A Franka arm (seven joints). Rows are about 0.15 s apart.
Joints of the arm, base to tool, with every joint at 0 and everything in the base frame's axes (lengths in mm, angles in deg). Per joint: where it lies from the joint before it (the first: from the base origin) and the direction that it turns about. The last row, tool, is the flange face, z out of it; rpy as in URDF.
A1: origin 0 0 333 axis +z
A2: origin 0 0 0 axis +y
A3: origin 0 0 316 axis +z
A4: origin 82.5 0 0 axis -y
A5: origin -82.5 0 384 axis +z
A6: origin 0 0 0 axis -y
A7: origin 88 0 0 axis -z
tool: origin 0 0 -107 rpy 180 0 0
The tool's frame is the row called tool.
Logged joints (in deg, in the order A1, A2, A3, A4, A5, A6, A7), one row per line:
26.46 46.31 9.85 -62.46 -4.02 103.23 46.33
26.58 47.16 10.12 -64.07 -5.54 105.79 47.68
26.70 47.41 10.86 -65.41 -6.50 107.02 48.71
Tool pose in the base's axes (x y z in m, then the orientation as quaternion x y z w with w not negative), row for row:
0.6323 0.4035 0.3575 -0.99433 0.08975 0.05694 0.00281
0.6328 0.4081 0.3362 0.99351 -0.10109 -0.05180 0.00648
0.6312 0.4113 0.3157 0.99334 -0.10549 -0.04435 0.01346
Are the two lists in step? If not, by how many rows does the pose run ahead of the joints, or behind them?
The pose runs 1 row behind the joints: the pose in row i belongs to the joints in row i - 1.
